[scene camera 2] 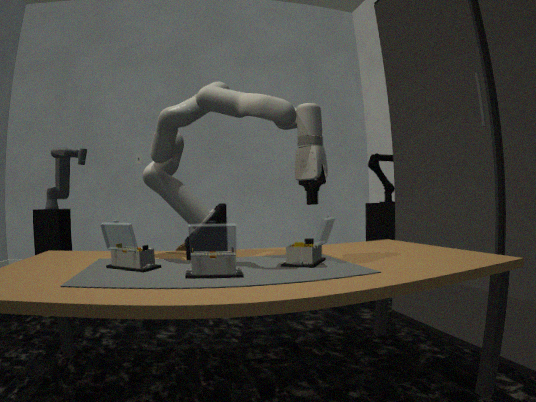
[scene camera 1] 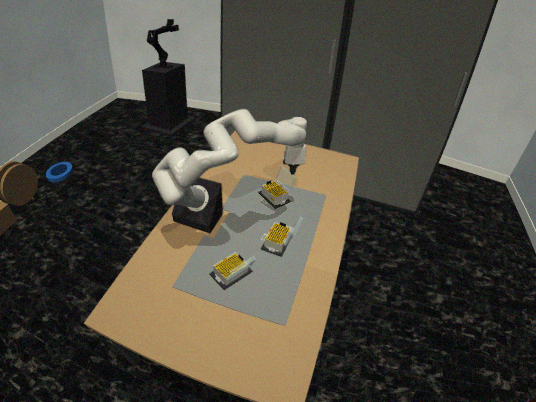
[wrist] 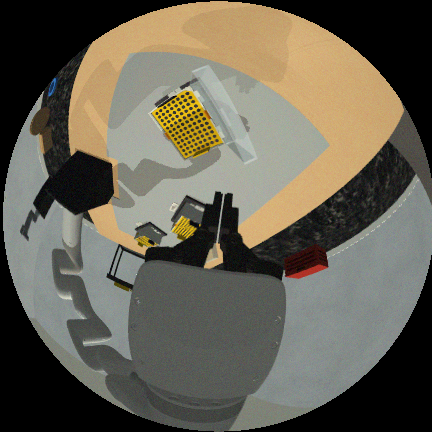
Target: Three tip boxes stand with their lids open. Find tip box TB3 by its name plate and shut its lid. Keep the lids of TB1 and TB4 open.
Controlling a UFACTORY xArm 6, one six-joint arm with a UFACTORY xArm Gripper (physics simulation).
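Pixels of known places: gripper, between the fingertips: (scene camera 2: 312, 204) (scene camera 1: 292, 173) (wrist: 222, 201); arm's base, origin of its link: (scene camera 2: 204, 222) (scene camera 1: 197, 198) (wrist: 74, 197).
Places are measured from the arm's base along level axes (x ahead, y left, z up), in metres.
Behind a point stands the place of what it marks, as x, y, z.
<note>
Three white tip boxes with yellow racks stand on the grey mat (scene camera 1: 267, 300) @(0.508, -0.283, -0.128) (wrist: 285, 135) @(0.439, 0.409, -0.128), all lids up; no name plate is legible. The far box (scene camera 1: 274, 191) @(0.280, 0.306, -0.071) (scene camera 2: 304, 255) (wrist: 187, 125) @(0.278, 0.324, -0.071) has its clear lid (scene camera 1: 286, 176) @(0.309, 0.392, -0.017) (scene camera 2: 326, 231) @(0.322, 0.384, -0.024) (wrist: 225, 115) @(0.313, 0.393, 0.025) raised and leaning outward. The middle box (scene camera 1: 278, 237) (scene camera 2: 214, 266) @(0.458, 0.039, -0.097) and its lid (scene camera 2: 212, 237) @(0.494, 0.038, -0.016) stand upright in scene camera 2. The near box (scene camera 1: 230, 267) (scene camera 2: 131, 258) @(0.360, -0.219, -0.091) has its lid (scene camera 2: 119, 235) @(0.386, -0.248, -0.019) tilted back. My gripper (scene camera 1: 293, 172) @(0.357, 0.331, 0.061) (scene camera 2: 312, 203) @(0.357, 0.331, 0.061) (wrist: 222, 201) @(0.357, 0.331, 0.061) is shut and empty, above and beside the far box's lid.
The wooden table (scene camera 1: 200, 335) @(0.347, -0.548, -0.131) (scene camera 2: 435, 260) @(0.449, 0.730, -0.131) surrounds the mat. The arm's black base (scene camera 1: 200, 215) @(0.047, -0.048, -0.052) stands at the table's left edge in scene camera 1. A tall grey cabinet (scene camera 1: 280, 65) stands behind the table. A red crate (wrist: 306, 262) shows beyond the table in the wrist view.
</note>
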